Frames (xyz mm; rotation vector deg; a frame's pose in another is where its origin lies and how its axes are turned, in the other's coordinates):
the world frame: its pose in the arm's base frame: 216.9 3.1 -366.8 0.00 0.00 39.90
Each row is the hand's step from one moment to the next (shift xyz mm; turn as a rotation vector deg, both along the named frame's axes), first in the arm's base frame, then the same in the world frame.
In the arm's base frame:
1: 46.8 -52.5 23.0 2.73 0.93 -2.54
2: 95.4 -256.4 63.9 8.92 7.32 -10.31
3: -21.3 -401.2 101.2 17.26 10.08 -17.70
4: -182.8 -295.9 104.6 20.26 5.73 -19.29
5: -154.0 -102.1 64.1 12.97 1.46 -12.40
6: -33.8 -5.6 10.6 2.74 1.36 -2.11
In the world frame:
1: 2.2 -70.3 23.0 2.69 -1.04 -2.54
2: -91.3 -257.9 63.9 11.54 -0.11 -10.31
3: -273.7 -294.1 101.2 19.71 -3.34 -17.70
4: -330.0 -109.7 104.6 19.22 -8.60 -19.29
5: -183.6 20.5 64.1 10.89 -7.20 -12.40
6: -29.5 17.4 10.6 2.97 -0.71 -2.11

